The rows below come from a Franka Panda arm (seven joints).
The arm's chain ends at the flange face. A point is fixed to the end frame.
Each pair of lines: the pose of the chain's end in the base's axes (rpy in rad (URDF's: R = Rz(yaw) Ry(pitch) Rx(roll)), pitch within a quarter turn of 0, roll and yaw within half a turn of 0; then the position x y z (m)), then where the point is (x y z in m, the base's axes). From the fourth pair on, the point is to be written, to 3 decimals.
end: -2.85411, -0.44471, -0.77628, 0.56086, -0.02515, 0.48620
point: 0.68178 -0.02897 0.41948
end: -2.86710, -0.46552, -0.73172, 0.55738, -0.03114, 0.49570
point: 0.67886 -0.03176 0.42991
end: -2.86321, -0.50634, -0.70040, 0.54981, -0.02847, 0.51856
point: 0.67338 -0.02657 0.45680
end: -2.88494, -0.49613, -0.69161, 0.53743, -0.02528, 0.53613
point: 0.660 -0.024 0.472
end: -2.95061, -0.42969, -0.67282, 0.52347, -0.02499, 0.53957
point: 0.640 -0.025 0.465
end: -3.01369, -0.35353, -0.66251, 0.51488, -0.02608, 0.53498
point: 0.623 -0.028 0.449
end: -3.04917, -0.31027, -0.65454, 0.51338, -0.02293, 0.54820
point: 0.617 -0.025 0.457
